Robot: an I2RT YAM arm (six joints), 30 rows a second.
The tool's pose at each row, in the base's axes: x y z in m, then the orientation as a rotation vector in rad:
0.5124 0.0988 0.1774 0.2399 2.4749 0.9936
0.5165 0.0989 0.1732 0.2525 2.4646 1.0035
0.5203 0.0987 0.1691 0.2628 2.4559 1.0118
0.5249 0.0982 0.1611 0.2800 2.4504 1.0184
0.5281 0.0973 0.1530 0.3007 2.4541 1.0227
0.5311 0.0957 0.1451 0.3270 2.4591 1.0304
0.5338 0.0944 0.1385 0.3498 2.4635 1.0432
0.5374 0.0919 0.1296 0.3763 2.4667 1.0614
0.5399 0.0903 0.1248 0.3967 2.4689 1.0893
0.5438 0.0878 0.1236 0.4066 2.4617 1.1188
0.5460 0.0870 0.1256 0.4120 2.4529 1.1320
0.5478 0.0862 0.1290 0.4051 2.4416 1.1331
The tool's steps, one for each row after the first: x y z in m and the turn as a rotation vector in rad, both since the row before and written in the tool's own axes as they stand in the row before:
-0.0021 -0.0029 0.0047 -0.0074 -0.0080 0.0091
-0.0020 -0.0030 0.0043 -0.0063 -0.0066 0.0075
-0.0014 -0.0060 0.0069 -0.0029 -0.0057 0.0125
-0.0003 -0.0064 0.0060 0.0024 0.0009 0.0162
-0.0006 -0.0067 0.0054 0.0018 0.0025 0.0213
-0.0008 -0.0055 0.0046 -0.0021 0.0047 0.0202
-0.0015 -0.0080 0.0057 -0.0051 0.0054 0.0240
-0.0015 -0.0044 0.0032 -0.0122 0.0097 0.0223
-0.0041 -0.0022 0.0010 -0.0184 0.0045 0.0137
-0.0027 0.0012 -0.0007 -0.0103 -0.0027 0.0057
-0.0027 0.0023 -0.0017 -0.0064 -0.0077 -0.0068

